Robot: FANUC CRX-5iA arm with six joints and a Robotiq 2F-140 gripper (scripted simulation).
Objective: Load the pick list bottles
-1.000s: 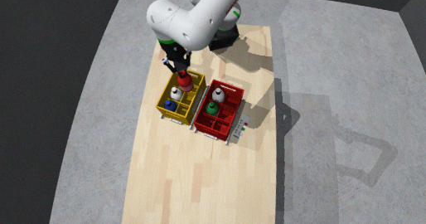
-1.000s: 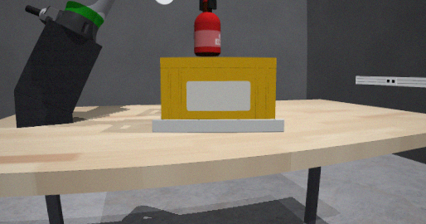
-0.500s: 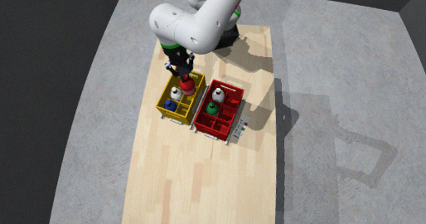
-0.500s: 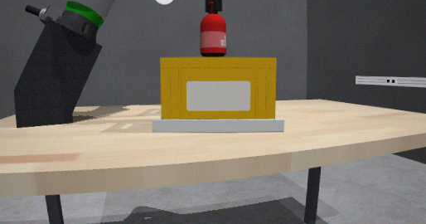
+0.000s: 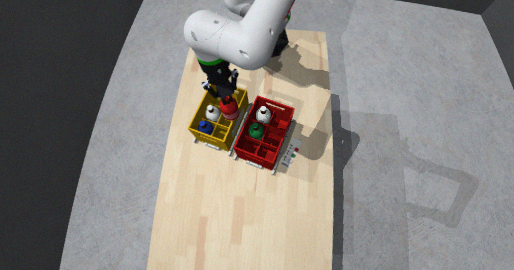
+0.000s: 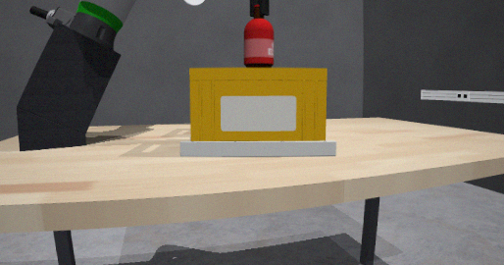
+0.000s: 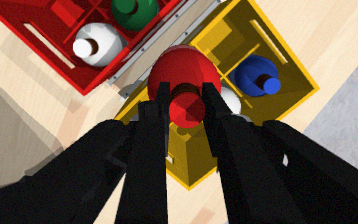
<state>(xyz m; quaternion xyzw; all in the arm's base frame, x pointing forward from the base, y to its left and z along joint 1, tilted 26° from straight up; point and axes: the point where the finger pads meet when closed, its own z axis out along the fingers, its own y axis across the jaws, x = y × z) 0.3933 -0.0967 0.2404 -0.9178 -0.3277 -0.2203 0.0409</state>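
My gripper is now 8 cm above the red bottle. The rest, counted from my hand: green bottle 1 cm ahead, 12 cm to the left, 26 cm below; yellow crate 1 cm behind, 7 cm to the right, 27 cm below; blue bottle 7 cm ahead, 12 cm to the right, 26 cm below.
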